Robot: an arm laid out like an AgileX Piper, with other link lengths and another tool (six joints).
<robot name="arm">
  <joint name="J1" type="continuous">
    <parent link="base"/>
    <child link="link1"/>
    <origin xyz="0 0 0.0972" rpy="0 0 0"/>
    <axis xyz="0 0 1"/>
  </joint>
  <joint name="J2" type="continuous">
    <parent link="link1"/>
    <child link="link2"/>
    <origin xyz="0 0 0" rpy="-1.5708 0 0"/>
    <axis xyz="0 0 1"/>
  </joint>
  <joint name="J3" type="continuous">
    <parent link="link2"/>
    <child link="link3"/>
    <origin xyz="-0.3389 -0.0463 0" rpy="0 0 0"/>
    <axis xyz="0 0 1"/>
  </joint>
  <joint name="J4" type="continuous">
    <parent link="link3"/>
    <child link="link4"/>
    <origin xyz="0.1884 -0.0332 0" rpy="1.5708 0 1.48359"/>
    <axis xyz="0 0 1"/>
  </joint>
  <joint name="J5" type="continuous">
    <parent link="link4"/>
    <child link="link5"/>
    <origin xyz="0 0 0" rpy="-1.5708 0 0"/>
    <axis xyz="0 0 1"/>
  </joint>
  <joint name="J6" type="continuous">
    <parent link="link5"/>
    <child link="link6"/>
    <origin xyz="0 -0.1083 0" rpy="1.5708 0 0"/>
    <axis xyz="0 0 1"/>
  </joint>
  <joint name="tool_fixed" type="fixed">
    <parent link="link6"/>
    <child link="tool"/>
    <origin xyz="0.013 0.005 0.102" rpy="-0.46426 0 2.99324"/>
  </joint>
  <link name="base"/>
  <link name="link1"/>
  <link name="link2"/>
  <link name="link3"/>
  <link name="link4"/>
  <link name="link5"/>
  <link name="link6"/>
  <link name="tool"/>
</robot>
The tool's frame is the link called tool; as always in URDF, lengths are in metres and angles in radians. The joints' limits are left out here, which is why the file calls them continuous.
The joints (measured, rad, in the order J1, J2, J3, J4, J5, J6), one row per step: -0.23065, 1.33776, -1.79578, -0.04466, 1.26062, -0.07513; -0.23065, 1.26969, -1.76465, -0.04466, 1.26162, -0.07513; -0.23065, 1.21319, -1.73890, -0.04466, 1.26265, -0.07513; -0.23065, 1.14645, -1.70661, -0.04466, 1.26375, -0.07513; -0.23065, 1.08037, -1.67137, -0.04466, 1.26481, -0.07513; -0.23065, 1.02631, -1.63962, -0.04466, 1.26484, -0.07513; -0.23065, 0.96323, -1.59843, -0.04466, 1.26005, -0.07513; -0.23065, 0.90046, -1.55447, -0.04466, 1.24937, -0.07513; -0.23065, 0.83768, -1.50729, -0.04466, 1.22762, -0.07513; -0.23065, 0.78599, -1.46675, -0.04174, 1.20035, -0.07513; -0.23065, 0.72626, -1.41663, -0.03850, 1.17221, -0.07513; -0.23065, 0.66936, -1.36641, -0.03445, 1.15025, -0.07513; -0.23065, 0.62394, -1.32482, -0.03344, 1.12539, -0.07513; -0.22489, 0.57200, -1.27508, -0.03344, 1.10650, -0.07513; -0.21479, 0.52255, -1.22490, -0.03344, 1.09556, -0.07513
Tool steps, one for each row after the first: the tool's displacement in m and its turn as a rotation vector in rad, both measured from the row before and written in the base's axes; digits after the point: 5 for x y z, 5 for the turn. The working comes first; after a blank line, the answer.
Tool pose at each row, in the base's axes (x y z in m, rotation vector in rad; the steps are taken from these numbers as rounded here): 0.26272, -0.06695, 0.40273, 2.25603, -0.25617, 1.01655; 0.24117, -0.06189, 0.41079, 2.23248, -0.26654, 1.05598; 0.22314, -0.05766, 0.41630, 2.21259, -0.27505, 1.08831; 0.20181, -0.05265, 0.42090, 2.18980, -0.28453, 1.12431; 0.18079, -0.04772, 0.42301, 2.16905, -0.29293, 1.15619; 0.16390, -0.04375, 0.42293, 2.15328, -0.29913, 1.17988; 0.14513, -0.03934, 0.42126, 2.13408, -0.30623, 1.20810; 0.12762, -0.03520, 0.41854, 2.11246, -0.31372, 1.23909; 0.11186, -0.03144, 0.41572, 2.08449, -0.32263, 1.27803; 0.10036, -0.02806, 0.41385, 2.05733, -0.33111, 1.31957; 0.08726, -0.02424, 0.40928, 2.03029, -0.33930, 1.36023; 0.07501, -0.02048, 0.40246, 2.01057, -0.34533, 1.39186; 0.06624, -0.01815, 0.39744, 1.98813, -0.35150, 1.42131; 0.05609, -0.01537, 0.38863, 1.97340, -0.35063, 1.44591; 0.04670, -0.01269, 0.37742, 1.96943, -0.34330, 1.46239

-0.02155, 0.00506, 0.00806, -0.00819, -0.03500, -0.00004; -0.01803, 0.00423, 0.00551, -0.00677, -0.02893, -0.00003; -0.02133, 0.00501, 0.00460, -0.00760, -0.03248, -0.00004; -0.02102, 0.00493, 0.00211, -0.00678, -0.02900, -0.00004; -0.01689, 0.00397, -0.00008, -0.00509, -0.02169, 0.00000; -0.01877, 0.00441, -0.00167, -0.00623, -0.02593, 0.00016; -0.01751, 0.00414, -0.00272, -0.00705, -0.02863, 0.00035; -0.01576, 0.00376, -0.00282, -0.00918, -0.03619, 0.00072; -0.01150, 0.00338, -0.00187, -0.00751, -0.03768, 0.00286; -0.01310, 0.00382, -0.00457, -0.00713, -0.03708, 0.00307; -0.01225, 0.00376, -0.00682, -0.00430, -0.02839, 0.00342; -0.00877, 0.00233, -0.00502, -0.00644, -0.02794, 0.00131; -0.01015, 0.00278, -0.00881, -0.00519, -0.02044, 0.00620; -0.00939, 0.00268, -0.01121, -0.00249, -0.00990, 0.01036
